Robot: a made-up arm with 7 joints. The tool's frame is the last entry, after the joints.
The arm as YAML. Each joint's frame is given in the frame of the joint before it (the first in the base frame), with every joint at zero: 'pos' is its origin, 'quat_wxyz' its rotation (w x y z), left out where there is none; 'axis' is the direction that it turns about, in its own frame. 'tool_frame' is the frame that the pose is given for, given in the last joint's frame.
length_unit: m
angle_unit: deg
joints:
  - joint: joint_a
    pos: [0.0, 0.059, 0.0]
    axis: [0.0, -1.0, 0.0]
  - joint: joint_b
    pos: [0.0, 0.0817, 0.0]
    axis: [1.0, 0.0, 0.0]
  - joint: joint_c
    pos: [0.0, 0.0, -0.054]
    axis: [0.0, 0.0, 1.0]
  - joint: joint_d
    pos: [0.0, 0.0, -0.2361]
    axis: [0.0, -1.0, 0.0]
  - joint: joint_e
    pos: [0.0, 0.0, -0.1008]
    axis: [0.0, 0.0, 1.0]
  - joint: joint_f
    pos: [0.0, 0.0, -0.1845]
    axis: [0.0, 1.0, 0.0]
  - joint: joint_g
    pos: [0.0, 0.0, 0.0]
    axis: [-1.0, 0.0, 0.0]
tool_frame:
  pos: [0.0, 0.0, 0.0]
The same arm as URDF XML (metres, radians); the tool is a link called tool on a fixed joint. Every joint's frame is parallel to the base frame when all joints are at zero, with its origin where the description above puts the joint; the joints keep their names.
<robot name="arm">
  <joint name="tool_fixed" type="fixed">
    <parent link="link7"/>
    <child link="tool"/>
    <origin xyz="0 0 0"/>
  </joint>
  <joint name="joint_g" type="continuous">
    <parent link="link6"/>
    <child link="link7"/>
    <origin xyz="0 0 0"/>
    <axis xyz="-1 0 0"/>
  </joint>
  <joint name="joint_f" type="continuous">
    <parent link="link5"/>
    <child link="link6"/>
    <origin xyz="0 0 -0.1845"/>
    <axis xyz="0 1 0"/>
  </joint>
  <joint name="joint_e" type="continuous">
    <parent link="link4"/>
    <child link="link5"/>
    <origin xyz="0 0 -0.1008"/>
    <axis xyz="0 0 1"/>
  </joint>
  <joint name="joint_d" type="continuous">
    <parent link="link3"/>
    <child link="link4"/>
    <origin xyz="0 0 -0.2361"/>
    <axis xyz="0 -1 0"/>
  </joint>
  <joint name="joint_c" type="continuous">
    <parent link="link2"/>
    <child link="link3"/>
    <origin xyz="0 0 -0.054"/>
    <axis xyz="0 0 1"/>
  </joint>
  <joint name="joint_b" type="continuous">
    <parent link="link1"/>
    <child link="link2"/>
    <origin xyz="0 0.0817 0"/>
    <axis xyz="1 0 0"/>
  </joint>
  <joint name="joint_a" type="continuous">
    <parent link="base_link"/>
    <child link="link1"/>
    <origin xyz="0 0.059 0"/>
    <axis xyz="0 -1 0"/>
  </joint>
  <link name="base_link"/>
  <link name="link1"/>
  <link name="link2"/>
  <link name="link3"/>
  <link name="link4"/>
  <link name="link5"/>
  <link name="link6"/>
  <link name="link7"/>
  <link name="tool"/>
</robot>

